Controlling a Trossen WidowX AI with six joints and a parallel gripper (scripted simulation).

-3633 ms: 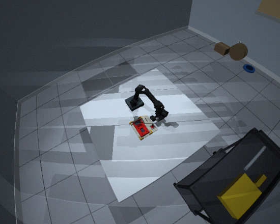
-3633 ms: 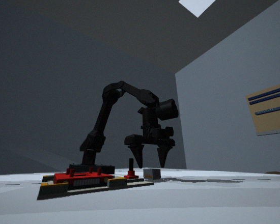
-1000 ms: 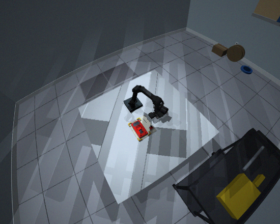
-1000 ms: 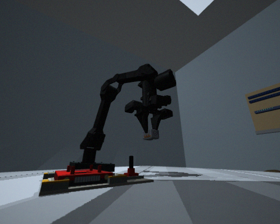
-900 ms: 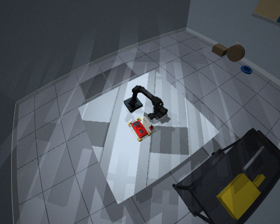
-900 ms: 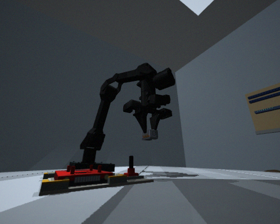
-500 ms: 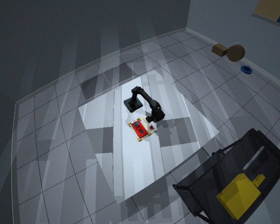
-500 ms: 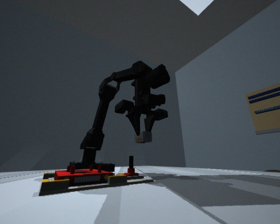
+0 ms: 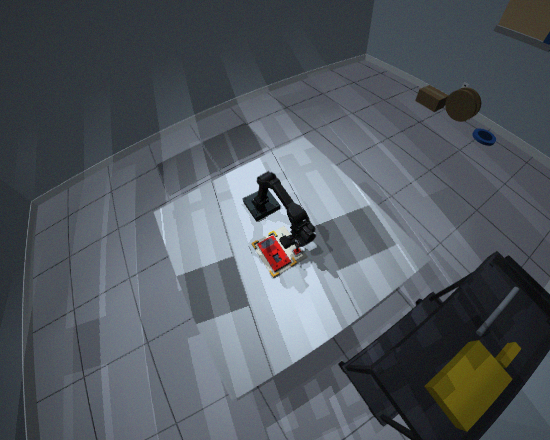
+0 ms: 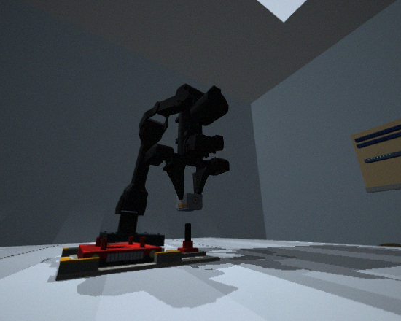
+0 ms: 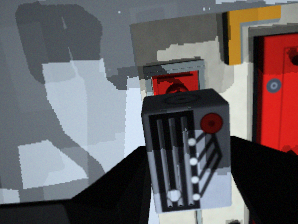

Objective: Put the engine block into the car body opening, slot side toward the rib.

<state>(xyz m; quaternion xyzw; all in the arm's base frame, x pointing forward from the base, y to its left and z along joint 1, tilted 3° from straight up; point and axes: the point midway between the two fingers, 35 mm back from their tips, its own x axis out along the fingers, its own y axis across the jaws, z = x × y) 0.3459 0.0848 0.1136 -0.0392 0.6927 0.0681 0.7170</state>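
My gripper tip is now 70 mm above the black upright post and 10 mm short of it. The rest, counted from my gripper tip: engine block 10 mm below.
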